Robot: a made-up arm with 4 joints.
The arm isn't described. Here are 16 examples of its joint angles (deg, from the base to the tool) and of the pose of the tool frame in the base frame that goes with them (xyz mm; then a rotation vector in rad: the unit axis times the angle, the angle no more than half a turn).
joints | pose
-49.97 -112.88 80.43 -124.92 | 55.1 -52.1 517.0 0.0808 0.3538 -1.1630
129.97 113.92 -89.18 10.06 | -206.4 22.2 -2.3 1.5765 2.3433 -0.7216
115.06 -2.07 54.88 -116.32 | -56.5 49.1 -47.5 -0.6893 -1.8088 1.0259
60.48 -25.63 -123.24 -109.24 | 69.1 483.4 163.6 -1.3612 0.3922 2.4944
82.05 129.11 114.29 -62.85 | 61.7 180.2 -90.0 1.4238 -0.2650 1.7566
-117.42 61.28 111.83 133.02 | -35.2 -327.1 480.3 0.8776 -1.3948 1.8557
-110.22 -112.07 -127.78 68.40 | 329.5 -44.3 291.8 -1.0726 -0.0498 1.2380
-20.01 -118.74 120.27 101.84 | 130.6 377.0 416.7 -2.1424 -1.2677 0.1166
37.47 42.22 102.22 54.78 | 78.1 428.9 90.1 0.6278 0.5499 1.1553
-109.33 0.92 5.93 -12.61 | 92.3 -214.2 156.3 2.0010 -0.1521 -0.2362
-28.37 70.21 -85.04 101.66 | -171.0 -126.6 355.8 0.2839 0.7995 -1.3471
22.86 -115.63 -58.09 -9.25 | 196.7 81.4 153.8 -0.7943 1.8911 0.6942
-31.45 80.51 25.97 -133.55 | 44.8 72.2 253.7 -0.3040 2.2754 0.9134
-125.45 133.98 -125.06 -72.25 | -97.0 -126.1 386.9 -1.0128 0.4552 -1.3927
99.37 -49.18 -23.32 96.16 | 32.5 139.4 141.0 -1.0443 1.6576 -2.3333
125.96 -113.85 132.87 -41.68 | 66.6 -70.6 -172.2 -0.5246 -1.8164 -1.6211
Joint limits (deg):
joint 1: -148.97..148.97
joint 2: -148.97..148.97
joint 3: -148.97..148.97
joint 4: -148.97..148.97
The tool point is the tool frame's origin. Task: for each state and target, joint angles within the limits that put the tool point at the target. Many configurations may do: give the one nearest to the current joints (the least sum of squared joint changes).
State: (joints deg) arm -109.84 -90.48 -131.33 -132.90
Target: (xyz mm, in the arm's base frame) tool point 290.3 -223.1 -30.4
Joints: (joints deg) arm -148.97 -90.34 -89.78 -148.43
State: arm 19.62 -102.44 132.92 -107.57
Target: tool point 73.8 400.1 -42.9
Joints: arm 66.06 -74.29 132.01 -132.16
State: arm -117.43 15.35 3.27 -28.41
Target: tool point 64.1 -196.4 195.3
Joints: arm -109.77 4.12 33.05 -35.08
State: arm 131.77 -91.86 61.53 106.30
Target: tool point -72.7 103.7 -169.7
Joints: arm 107.30 -99.94 52.99 110.74
